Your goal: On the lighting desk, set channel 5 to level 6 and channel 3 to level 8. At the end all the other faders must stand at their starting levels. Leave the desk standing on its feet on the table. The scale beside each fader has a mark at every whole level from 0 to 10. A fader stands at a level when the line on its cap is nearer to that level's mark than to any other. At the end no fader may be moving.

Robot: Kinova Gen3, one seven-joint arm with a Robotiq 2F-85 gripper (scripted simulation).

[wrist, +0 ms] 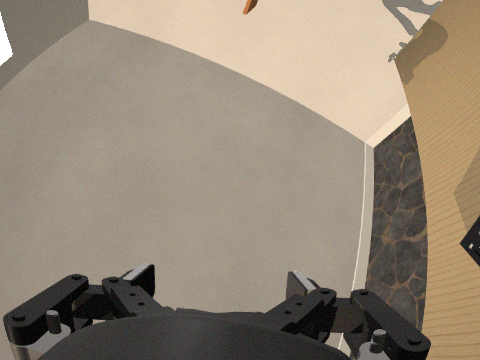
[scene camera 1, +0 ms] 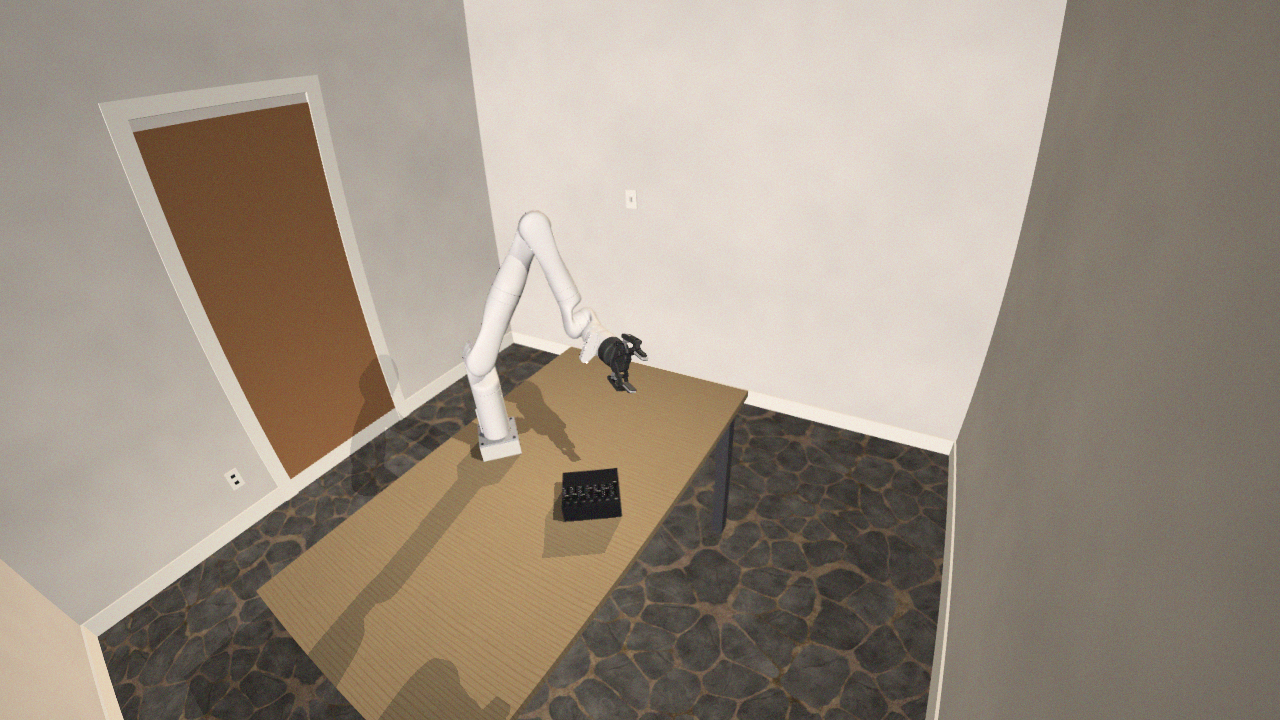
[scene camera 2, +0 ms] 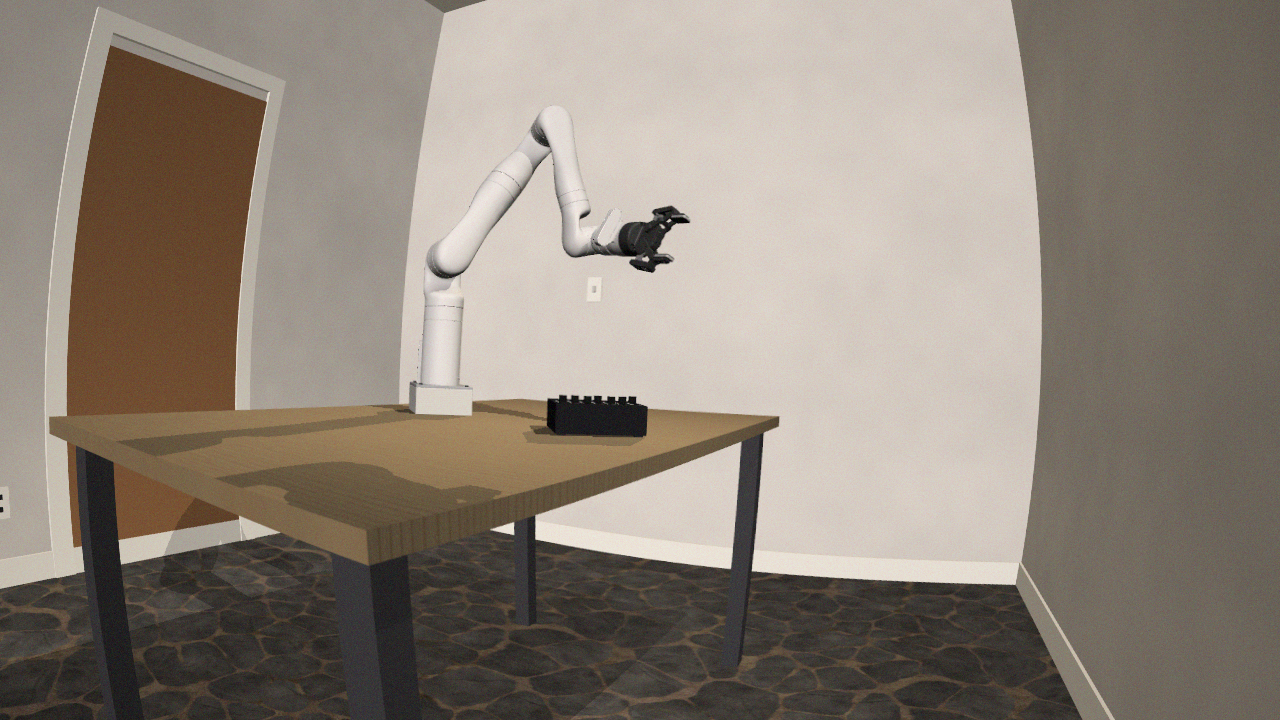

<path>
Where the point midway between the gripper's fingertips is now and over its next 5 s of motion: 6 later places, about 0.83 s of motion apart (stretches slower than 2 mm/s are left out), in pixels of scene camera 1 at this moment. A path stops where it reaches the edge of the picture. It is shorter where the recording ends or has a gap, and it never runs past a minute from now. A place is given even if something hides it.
My gripper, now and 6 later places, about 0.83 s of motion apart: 639, 375; 596, 417; 576, 432; 567, 439; 559, 445; 555, 448; 553, 450
</path>
